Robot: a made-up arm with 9 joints. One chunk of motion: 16 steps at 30 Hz.
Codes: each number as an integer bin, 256 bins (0 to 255) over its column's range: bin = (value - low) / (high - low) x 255, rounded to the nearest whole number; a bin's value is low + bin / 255 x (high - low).
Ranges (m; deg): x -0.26..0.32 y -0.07..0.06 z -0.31..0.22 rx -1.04..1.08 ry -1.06..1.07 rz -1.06..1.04
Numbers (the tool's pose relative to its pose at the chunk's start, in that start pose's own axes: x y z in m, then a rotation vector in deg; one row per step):
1: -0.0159 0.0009 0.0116 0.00 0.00 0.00
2: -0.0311 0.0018 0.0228 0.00 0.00 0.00
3: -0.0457 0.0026 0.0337 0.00 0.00 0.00
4: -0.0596 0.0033 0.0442 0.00 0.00 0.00
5: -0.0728 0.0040 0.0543 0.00 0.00 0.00
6: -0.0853 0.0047 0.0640 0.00 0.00 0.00
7: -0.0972 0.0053 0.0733 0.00 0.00 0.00
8: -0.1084 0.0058 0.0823 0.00 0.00 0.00
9: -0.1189 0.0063 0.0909 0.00 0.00 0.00
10: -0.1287 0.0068 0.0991 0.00 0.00 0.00
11: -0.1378 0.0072 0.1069 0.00 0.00 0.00
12: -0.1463 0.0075 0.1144 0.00 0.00 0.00
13: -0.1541 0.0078 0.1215 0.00 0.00 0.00
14: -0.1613 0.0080 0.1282 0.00 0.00 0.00
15: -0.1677 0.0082 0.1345 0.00 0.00 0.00
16: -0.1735 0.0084 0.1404 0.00 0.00 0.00
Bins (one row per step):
1: 107 139 155 125 127 129
2: 101 141 160 125 127 129
3: 94 142 165 125 127 129
4: 88 144 170 125 127 129
5: 82 145 175 125 127 129
6: 77 147 180 125 127 129
7: 72 148 184 125 127 129
8: 67 149 189 125 127 129
9: 62 150 193 125 127 129
10: 58 151 197 125 127 129
11: 54 151 201 125 127 129
12: 50 152 204 125 127 129
13: 47 153 208 125 127 129
14: 43 153 211 125 127 129
15: 41 153 214 125 127 129
16: 38 154 217 125 127 129

